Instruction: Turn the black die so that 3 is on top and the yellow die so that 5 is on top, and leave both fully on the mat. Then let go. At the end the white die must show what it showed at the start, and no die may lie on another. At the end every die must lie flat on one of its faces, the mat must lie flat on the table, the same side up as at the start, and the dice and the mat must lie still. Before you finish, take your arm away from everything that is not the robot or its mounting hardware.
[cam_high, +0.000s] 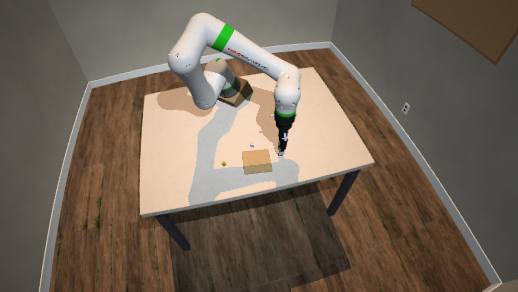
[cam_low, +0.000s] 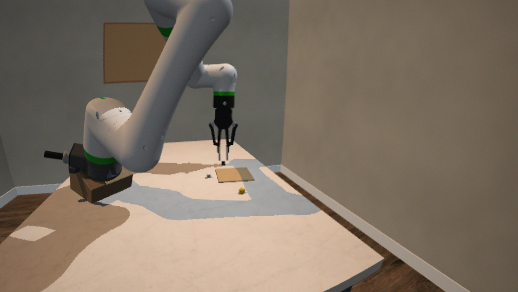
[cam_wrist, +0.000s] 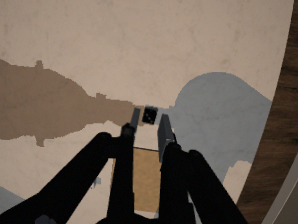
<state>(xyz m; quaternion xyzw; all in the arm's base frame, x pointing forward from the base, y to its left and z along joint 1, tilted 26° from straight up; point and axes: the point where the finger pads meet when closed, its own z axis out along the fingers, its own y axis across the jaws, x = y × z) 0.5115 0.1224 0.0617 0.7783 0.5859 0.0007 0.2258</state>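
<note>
The black die lies 50 mm below my hand. From my hand the other things lie so: tan mat 10 mm behind, 130 mm to the right, 50 mm below; then white die 110 mm behind, 110 mm to the right, 50 mm below; then yellow die 60 mm behind, 290 mm to the right, 50 mm below.
</note>
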